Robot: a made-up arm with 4 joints. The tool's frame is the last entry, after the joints. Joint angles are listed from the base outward. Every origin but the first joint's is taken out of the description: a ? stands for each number. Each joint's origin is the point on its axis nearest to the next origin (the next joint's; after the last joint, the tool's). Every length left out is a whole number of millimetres.
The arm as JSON. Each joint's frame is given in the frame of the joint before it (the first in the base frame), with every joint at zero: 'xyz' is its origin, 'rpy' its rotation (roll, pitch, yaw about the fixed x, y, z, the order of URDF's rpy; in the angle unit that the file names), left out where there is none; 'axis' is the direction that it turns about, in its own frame. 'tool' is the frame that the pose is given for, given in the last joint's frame.
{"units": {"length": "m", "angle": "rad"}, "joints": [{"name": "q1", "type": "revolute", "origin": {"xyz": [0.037, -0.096, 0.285], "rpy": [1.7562, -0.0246, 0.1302]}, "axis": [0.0, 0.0, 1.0]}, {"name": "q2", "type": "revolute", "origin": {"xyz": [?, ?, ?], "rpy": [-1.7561, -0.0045, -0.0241]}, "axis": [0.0, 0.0, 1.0]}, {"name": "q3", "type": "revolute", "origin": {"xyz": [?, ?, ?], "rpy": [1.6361, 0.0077, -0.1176]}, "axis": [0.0, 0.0, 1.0]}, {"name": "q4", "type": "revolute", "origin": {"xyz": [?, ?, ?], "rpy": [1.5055, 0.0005, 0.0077]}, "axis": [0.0, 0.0, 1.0]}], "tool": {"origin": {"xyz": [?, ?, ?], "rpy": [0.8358, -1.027, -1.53]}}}
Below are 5 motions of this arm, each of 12 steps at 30 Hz.
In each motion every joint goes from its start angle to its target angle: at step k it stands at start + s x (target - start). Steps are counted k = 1, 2, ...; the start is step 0. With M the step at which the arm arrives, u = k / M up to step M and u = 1 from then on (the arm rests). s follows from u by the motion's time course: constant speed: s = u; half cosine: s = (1 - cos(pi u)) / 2; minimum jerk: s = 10 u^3 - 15 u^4 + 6 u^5.
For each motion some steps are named. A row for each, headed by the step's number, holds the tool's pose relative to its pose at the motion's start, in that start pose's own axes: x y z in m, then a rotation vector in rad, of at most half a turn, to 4 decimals.
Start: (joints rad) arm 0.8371 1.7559 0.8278 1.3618
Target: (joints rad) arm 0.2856 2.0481 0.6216 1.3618
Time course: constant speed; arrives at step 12
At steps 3, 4, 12:
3: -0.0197 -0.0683 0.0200 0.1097 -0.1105 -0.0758
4: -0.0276 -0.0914 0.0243 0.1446 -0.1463 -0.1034
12: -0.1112 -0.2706 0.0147 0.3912 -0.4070 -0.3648

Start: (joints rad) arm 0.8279 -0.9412 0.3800 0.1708
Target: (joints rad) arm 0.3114 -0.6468 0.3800 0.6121
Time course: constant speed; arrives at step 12
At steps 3, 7, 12:
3: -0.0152 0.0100 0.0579 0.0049 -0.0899 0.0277
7: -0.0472 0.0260 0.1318 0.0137 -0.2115 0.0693
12: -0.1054 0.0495 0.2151 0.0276 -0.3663 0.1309

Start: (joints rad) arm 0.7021 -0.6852 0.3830 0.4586
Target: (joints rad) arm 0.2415 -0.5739 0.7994 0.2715
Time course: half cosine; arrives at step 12
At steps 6, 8, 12:
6: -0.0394 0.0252 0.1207 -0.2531 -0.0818 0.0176
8: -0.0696 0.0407 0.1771 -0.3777 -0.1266 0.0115
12: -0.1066 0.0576 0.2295 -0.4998 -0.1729 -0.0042

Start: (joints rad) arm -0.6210 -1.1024 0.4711 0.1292
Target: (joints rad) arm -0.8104 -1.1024 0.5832 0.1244
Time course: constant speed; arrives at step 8
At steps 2, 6, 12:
2: -0.0024 0.0095 0.0219 -0.0335 -0.0201 0.0255
6: -0.0102 0.0297 0.0648 -0.1029 -0.0603 0.0735
12: -0.0157 0.0404 0.0856 -0.1386 -0.0803 0.0960

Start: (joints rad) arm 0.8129 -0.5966 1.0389 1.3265
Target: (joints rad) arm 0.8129 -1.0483 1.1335 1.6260
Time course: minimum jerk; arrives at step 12
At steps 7, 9, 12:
7: 0.0342 0.0674 -0.0662 0.1544 0.3287 0.2383
9: 0.0369 0.0939 -0.0905 0.2065 0.4583 0.3160
12: 0.0365 0.1052 -0.1005 0.2277 0.5146 0.3472

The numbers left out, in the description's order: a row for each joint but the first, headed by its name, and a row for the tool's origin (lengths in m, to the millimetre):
q2: -0.037 -0.38 0.0
q3: 0.178 0.129 0.0
q4: -0.06 -0.001 0.0
tool: -0.018 -0.14 0.0

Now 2 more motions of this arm.
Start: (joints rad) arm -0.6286 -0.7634 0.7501 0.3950
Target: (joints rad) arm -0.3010 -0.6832 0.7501 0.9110
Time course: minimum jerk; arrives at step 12
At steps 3, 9, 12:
3: 0.0063 -0.0020 -0.0200 0.0553 0.0508 0.0084
9: 0.0261 0.0006 -0.1677 0.4956 0.4211 0.0360
12: 0.0254 0.0030 -0.1854 0.5551 0.4666 0.0347

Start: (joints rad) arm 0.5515 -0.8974 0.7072 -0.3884
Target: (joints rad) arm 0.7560 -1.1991 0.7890 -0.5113
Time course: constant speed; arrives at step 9
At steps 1, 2, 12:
1: 0.0066 0.0121 -0.0093 0.0161 0.0101 0.0306
2: 0.0126 0.0244 -0.0184 0.0327 0.0196 0.0608
12: 0.0422 0.1126 -0.0757 0.1660 0.0709 0.2588

